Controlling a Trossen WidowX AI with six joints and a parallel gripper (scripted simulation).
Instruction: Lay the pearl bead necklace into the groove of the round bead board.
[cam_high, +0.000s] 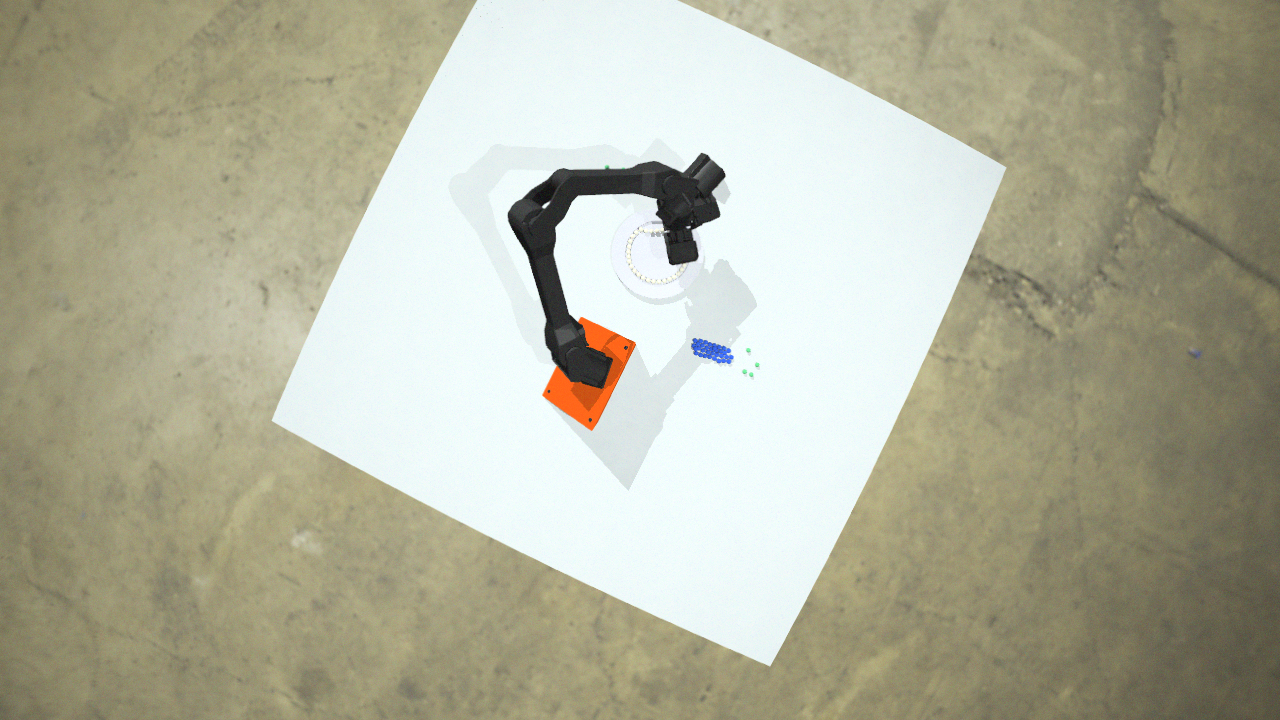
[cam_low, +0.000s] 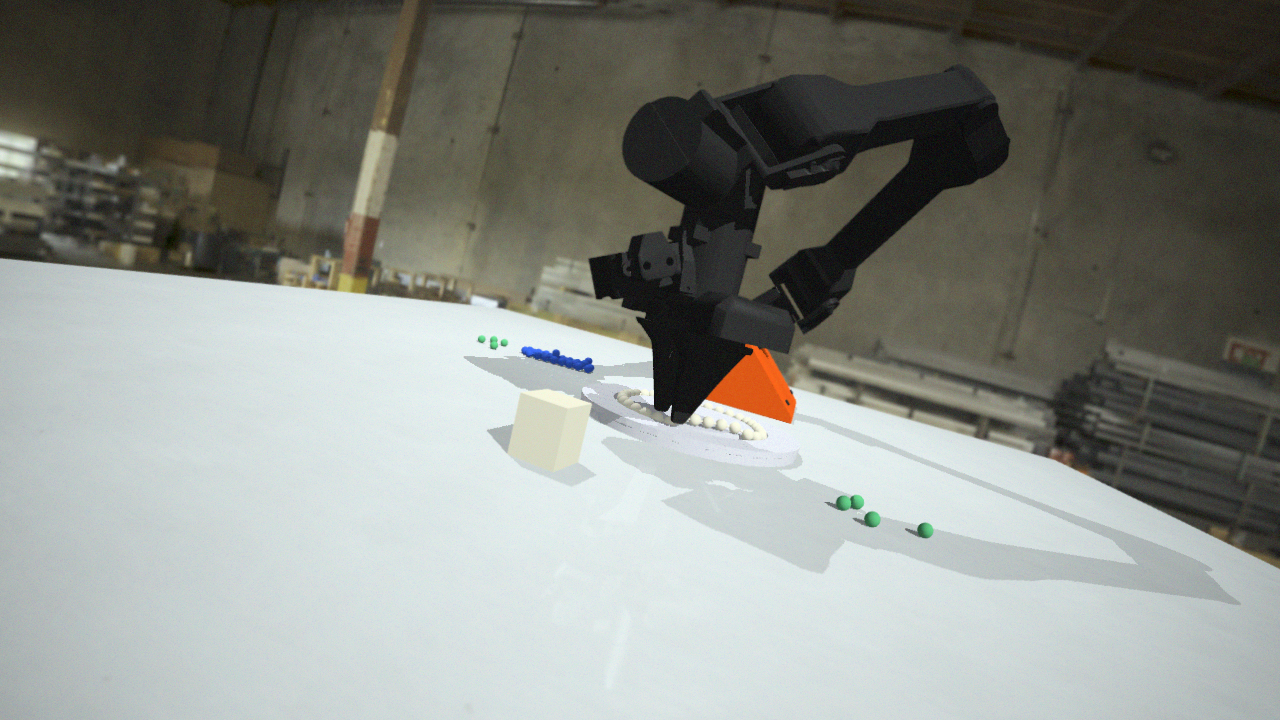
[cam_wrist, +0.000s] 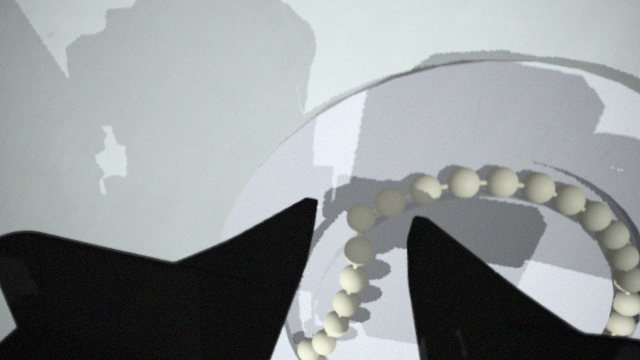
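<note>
Right now my gripper tip is 6 cm past the round bead board, 1 cm to the right of it and 1 cm above it. Round my gripper tip: cream cube (14 cm ahead, 5 cm to the right).
</note>
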